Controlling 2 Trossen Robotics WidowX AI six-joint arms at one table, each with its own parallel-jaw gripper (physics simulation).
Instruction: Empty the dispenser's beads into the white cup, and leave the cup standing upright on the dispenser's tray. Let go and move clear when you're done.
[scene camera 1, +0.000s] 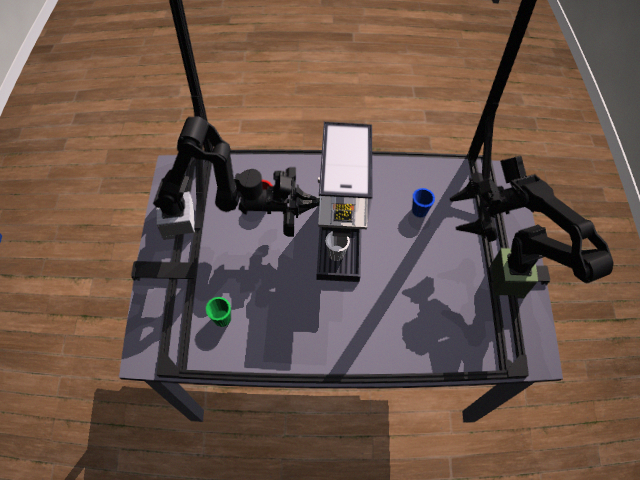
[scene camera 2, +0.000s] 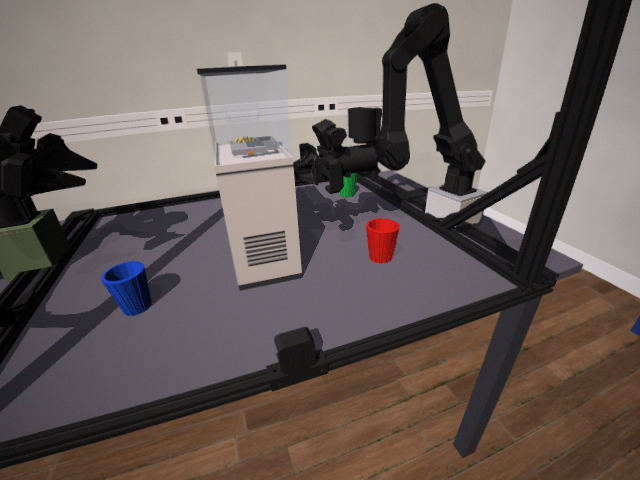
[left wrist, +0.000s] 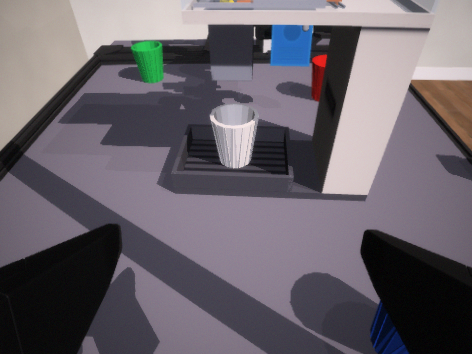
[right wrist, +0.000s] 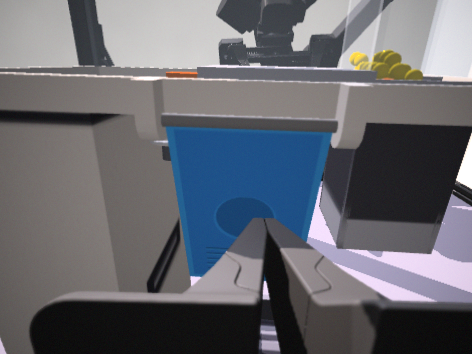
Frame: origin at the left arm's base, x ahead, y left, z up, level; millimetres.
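Seen in the pictures: left gripper, fingertip midpoint: (scene camera 1: 452, 214) (scene camera 2: 91, 173) (left wrist: 243, 238); right gripper, fingertip midpoint: (scene camera 1: 322, 201) (left wrist: 285, 35) (right wrist: 262, 228); left arm's base, origin of the base link: (scene camera 1: 519, 264) (scene camera 2: 18, 220); right arm's base, origin of the base link: (scene camera 1: 172, 207) (scene camera 2: 457, 189).
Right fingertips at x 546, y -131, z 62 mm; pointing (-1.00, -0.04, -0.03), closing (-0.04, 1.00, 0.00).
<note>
Offsets run from my right fingertips to a thing's top centre. "*": to the spot under its first point.
The white cup {90 mm down, 44 mm back, 64 mm left} (scene camera 1: 337, 254) (left wrist: 235, 145) stands upright on the dispenser's dark slatted tray (scene camera 1: 338, 277) (left wrist: 232, 182). Yellow beads {* 60 mm up, 52 mm back, 65 mm left} (scene camera 1: 343, 211) (scene camera 2: 244, 139) (right wrist: 390, 65) lie in the upper part of the dispenser {185 mm up, 48 mm back, 14 mm left} (scene camera 1: 346, 155) (scene camera 2: 263, 217) (left wrist: 390, 110). A blue flap {* 10 mm down, 7 mm back, 7 mm right} (left wrist: 291, 45) (right wrist: 245, 165) hangs under the dispenser's ledge. My right gripper (scene camera 1: 316, 202) (right wrist: 262, 228) is shut and empty, its fingertips in front of the flap's lower part; contact is unclear. In scene camera 2 its fingertips are hidden behind the dispenser. My left gripper (scene camera 1: 454, 213) (scene camera 2: 90, 174) (left wrist: 243, 238) is wide open and empty, away from the dispenser.
A dark chute {* 7 mm up, 75 mm back, 63 mm left} (left wrist: 231, 50) (right wrist: 395, 185) hangs beside the flap. A blue cup {102 mm down, 294 mm back, 100 mm right} (scene camera 1: 422, 205) (scene camera 2: 129, 289) stands near my left gripper. A red cup {102 mm down, 181 mm ahead, 104 mm right} (scene camera 2: 382, 241) (left wrist: 318, 80) stands under my right arm. A green cup {102 mm down, 260 mm ahead, 274 mm left} (scene camera 1: 221, 316) (left wrist: 150, 62) stands at lower left in scene camera 1.
</note>
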